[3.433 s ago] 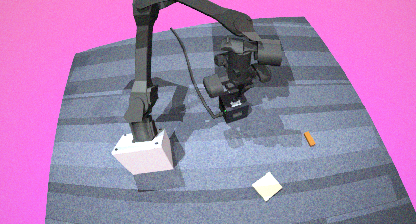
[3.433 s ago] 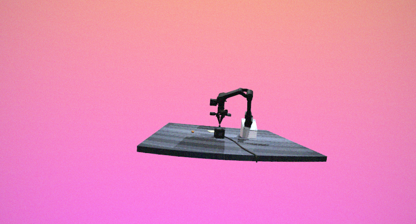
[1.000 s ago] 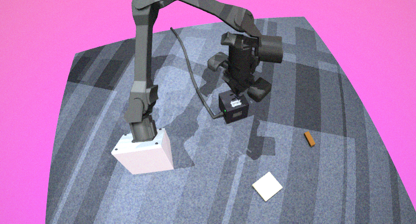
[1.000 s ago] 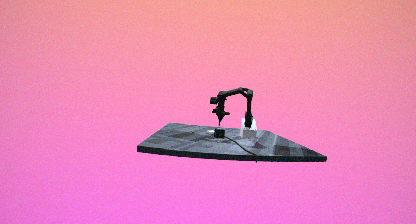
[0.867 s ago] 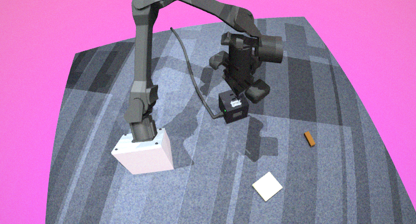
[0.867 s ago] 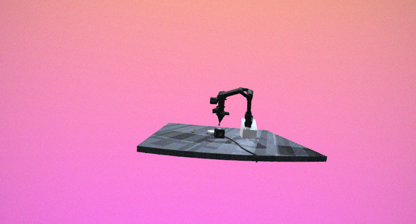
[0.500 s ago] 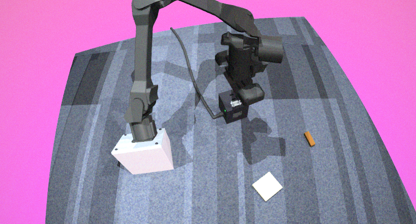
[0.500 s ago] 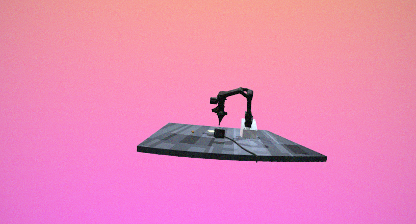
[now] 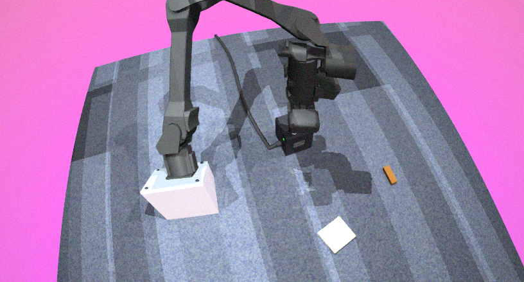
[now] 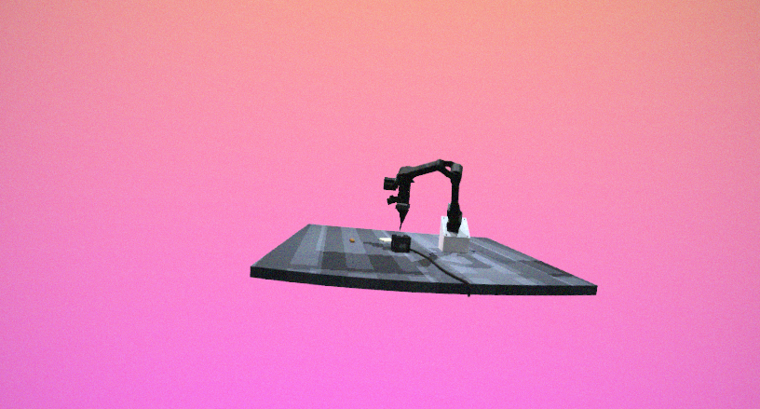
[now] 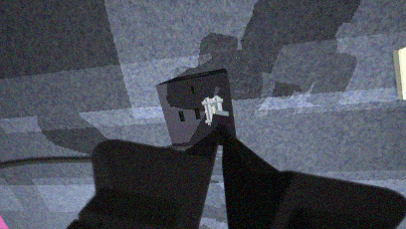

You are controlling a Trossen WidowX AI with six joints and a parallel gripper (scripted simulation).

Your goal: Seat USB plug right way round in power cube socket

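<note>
My gripper tip is 2 cm above the USB plug. Also, from my gripper tip: cream flat square 7 cm ahead, 26 cm to the right, 13 cm below.
</note>
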